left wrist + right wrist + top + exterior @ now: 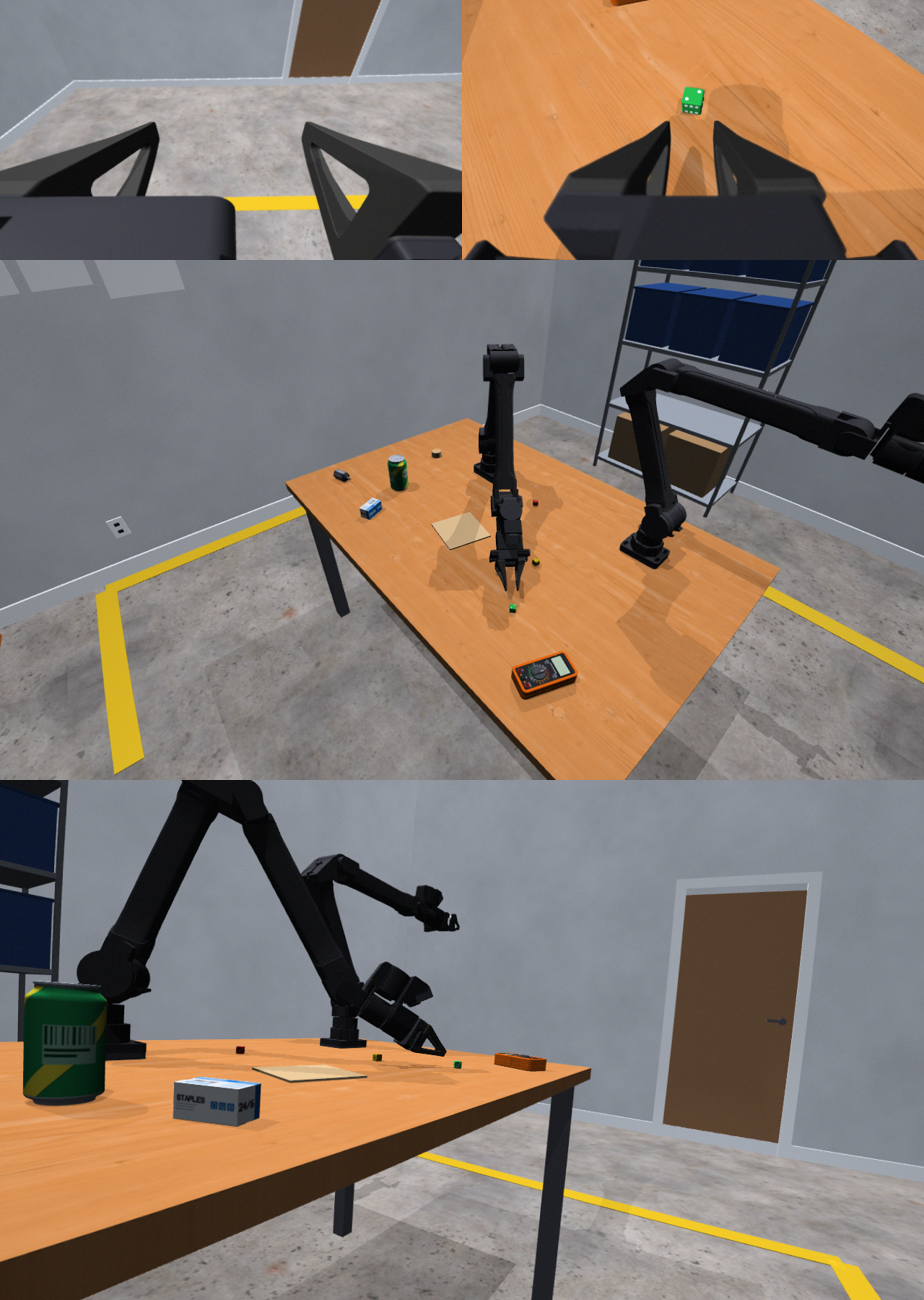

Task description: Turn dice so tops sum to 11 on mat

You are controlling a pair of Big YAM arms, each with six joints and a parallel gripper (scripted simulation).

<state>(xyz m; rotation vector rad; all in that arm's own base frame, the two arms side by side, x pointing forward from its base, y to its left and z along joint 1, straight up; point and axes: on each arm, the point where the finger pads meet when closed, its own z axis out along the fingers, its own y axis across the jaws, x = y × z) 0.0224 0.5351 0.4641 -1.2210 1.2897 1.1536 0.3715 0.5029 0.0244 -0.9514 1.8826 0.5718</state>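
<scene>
My right gripper is now 30 mm short of the green die, 30 mm to the right of it and 30 mm above it. The rest, counted from my right hand: yellow die (140 mm behind, 30 mm to the right, 30 mm below); tan mat (90 mm behind, 290 mm to the right, 30 mm below); red die (380 mm behind, 220 mm to the right, 30 mm below).
</scene>
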